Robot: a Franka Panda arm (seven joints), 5 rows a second.
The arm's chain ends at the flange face. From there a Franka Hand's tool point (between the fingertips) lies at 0.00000 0.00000 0.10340 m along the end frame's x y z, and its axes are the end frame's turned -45 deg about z.
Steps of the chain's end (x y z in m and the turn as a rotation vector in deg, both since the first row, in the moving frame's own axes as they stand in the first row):
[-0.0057 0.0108 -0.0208 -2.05 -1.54 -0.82]
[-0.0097 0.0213 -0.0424 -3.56 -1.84 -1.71]
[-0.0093 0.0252 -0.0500 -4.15 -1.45 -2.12]
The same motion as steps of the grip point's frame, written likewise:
[-0.0162 0.0043 -0.0209 -0.36 -2.54 -0.82]
[-0.0288 0.0105 -0.0427 -1.22 -3.82 -1.71]
[-0.0315 0.0148 -0.0503 -1.91 -3.96 -2.12]

